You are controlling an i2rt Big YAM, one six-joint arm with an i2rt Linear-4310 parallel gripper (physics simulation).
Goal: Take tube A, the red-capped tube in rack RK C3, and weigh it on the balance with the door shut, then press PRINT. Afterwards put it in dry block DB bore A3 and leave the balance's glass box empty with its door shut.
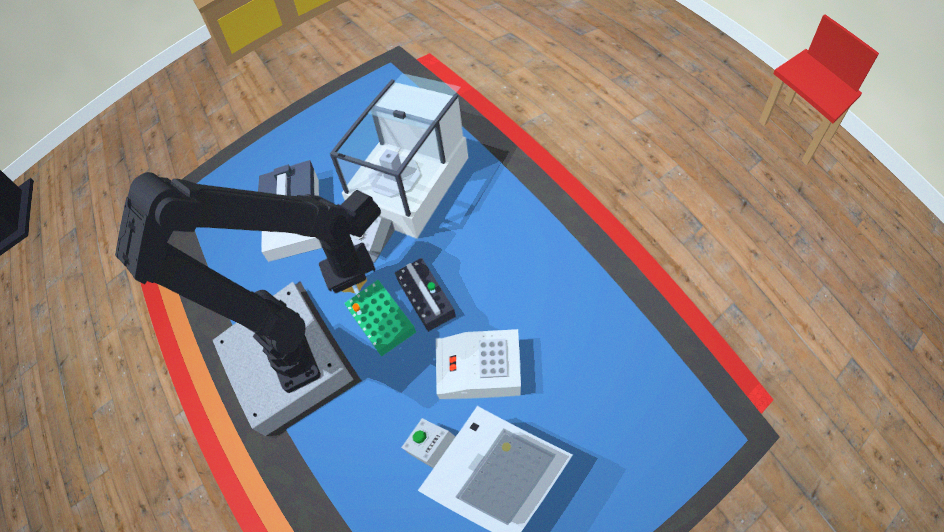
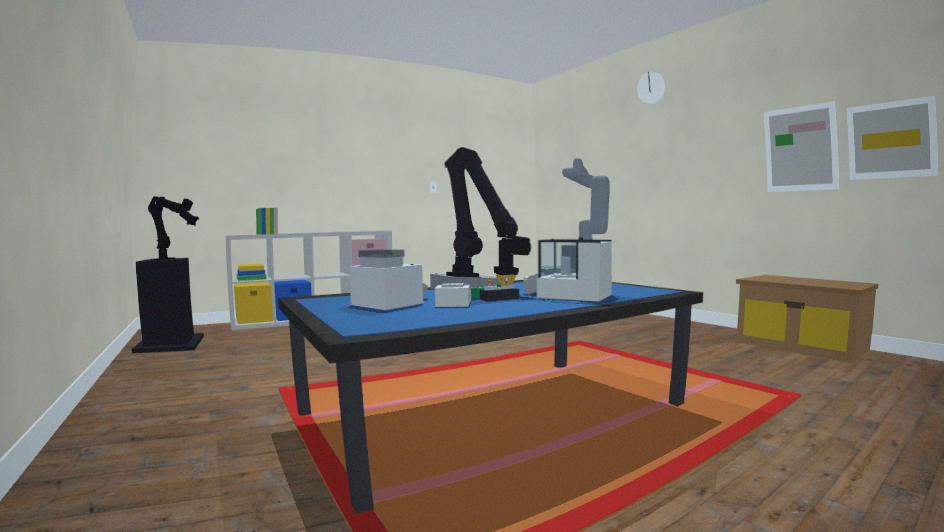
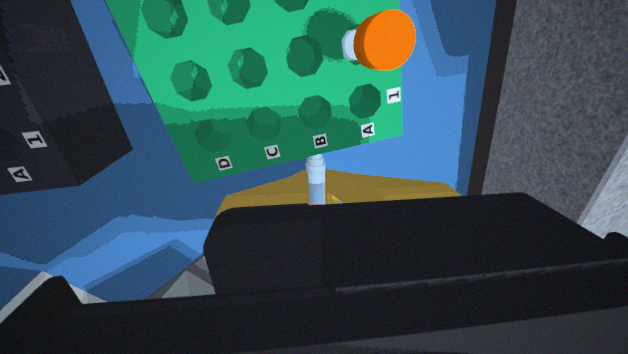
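Observation:
My gripper (image 1: 358, 288) (image 2: 505, 280) (image 3: 314, 181) points down, shut on tube A, beside the label end of the green rack RK (image 1: 386, 323) (image 3: 280, 95). Tube A (image 3: 316, 172) is clear and hangs tip down; its cap is mostly hidden, with a trace of red at the fingers. An orange-capped tube (image 1: 356, 307) (image 3: 385, 40) stands in rack column A. The balance (image 1: 423, 221) (image 2: 604, 270) has a glass box with a small holder (image 1: 390, 156) on its pan; no tube shows in it, and I cannot tell its door state. Dry block DB (image 1: 493, 358) (image 2: 452, 296) is white with small bores.
A dark rack (image 1: 426, 297) (image 2: 499, 294) with a green-capped tube (image 1: 431, 286) stands beside the green rack. A small grey box (image 1: 375, 237) stands before the balance, partly behind the arm. A large white machine (image 1: 449, 477) (image 2: 386, 287) and a green-button box (image 1: 427, 441) stand further along the table.

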